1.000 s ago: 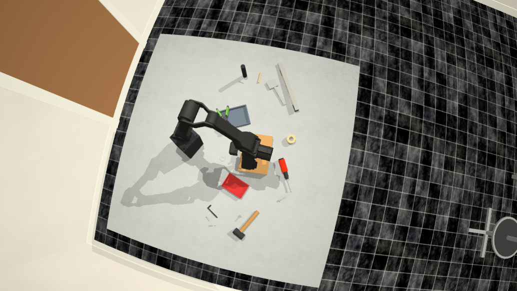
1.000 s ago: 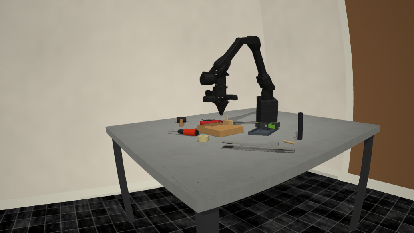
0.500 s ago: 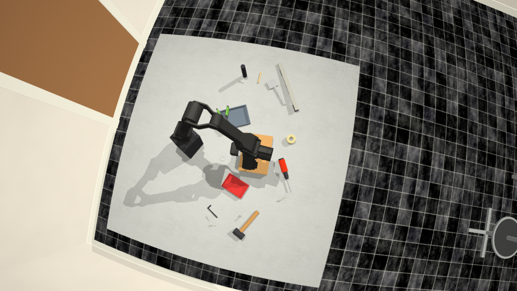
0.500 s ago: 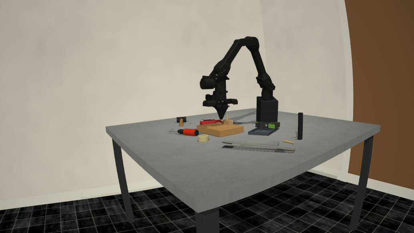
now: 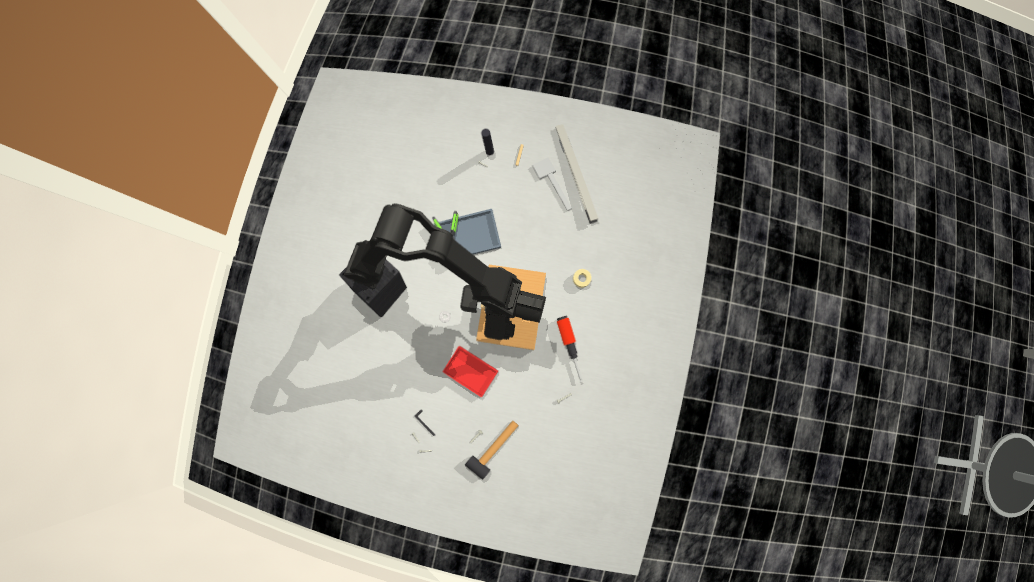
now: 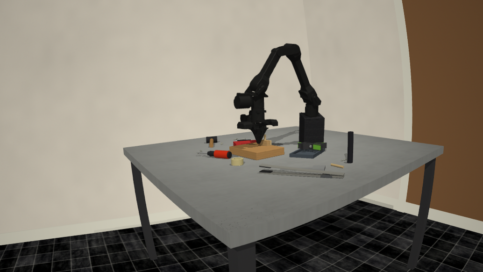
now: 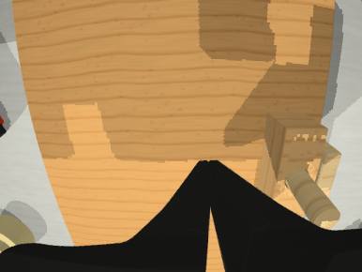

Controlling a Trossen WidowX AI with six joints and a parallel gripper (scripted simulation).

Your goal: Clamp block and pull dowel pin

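The dowel pin is 30 mm behind my hand, 10 mm to the right of it and 20 mm below it. The rest, counted from my hand: small wooden block 40 mm behind, 10 mm to the right, 40 mm below; then wooden board 20 mm ahead, 10 mm to the left, 60 mm below; then wooden stop 50 mm behind, 10 mm to the right, 40 mm below.
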